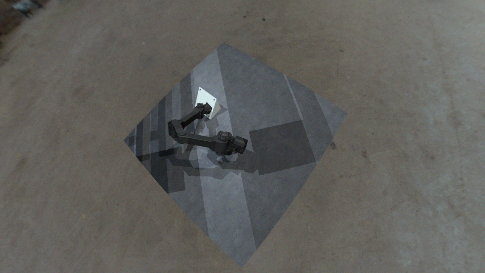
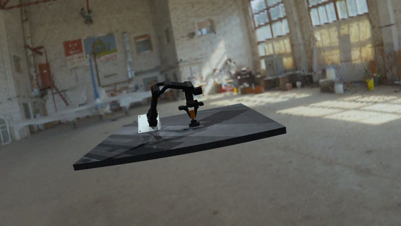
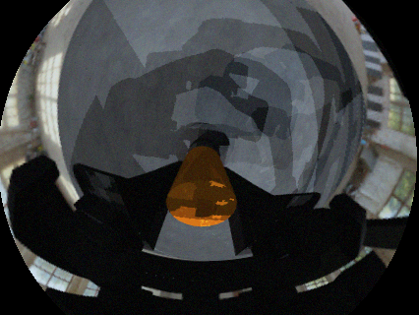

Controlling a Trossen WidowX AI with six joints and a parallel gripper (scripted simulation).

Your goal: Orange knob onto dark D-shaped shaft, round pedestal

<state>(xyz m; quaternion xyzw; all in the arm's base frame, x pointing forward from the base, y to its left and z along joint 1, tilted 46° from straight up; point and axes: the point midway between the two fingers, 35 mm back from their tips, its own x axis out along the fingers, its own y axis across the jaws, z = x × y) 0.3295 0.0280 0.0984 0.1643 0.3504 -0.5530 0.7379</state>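
Now: the orange knob 2 cm above my gripper tip. Round my gripper tip: dark round pedestal (4 cm below).
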